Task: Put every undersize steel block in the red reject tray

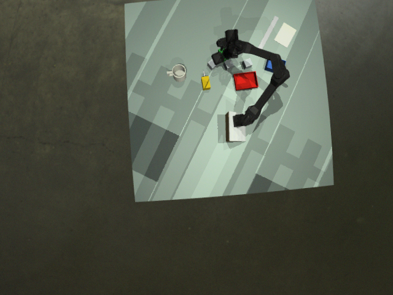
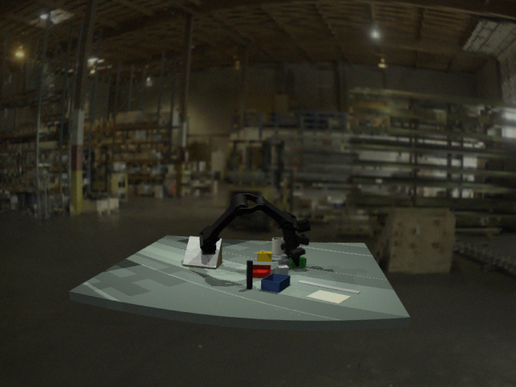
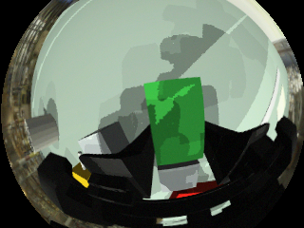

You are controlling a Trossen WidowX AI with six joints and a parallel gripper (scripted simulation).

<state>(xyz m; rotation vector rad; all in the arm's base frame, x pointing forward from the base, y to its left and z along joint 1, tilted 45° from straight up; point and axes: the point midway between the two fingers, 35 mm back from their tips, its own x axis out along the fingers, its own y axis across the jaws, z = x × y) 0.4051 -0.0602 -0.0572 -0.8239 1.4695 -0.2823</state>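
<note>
Now: gripper tip 60 mm past the steel block, 20 mm to the left of it and 10 mm below it. Also, from my gripper tip: red reject tray (170 mm behind, 110 mm to the right, 10 mm below); then yellow block (140 mm to the left, 130 mm behind, 10 mm above); then green GO gauge (20 mm behind, 10 mm to the right, 10 mm above).
</note>
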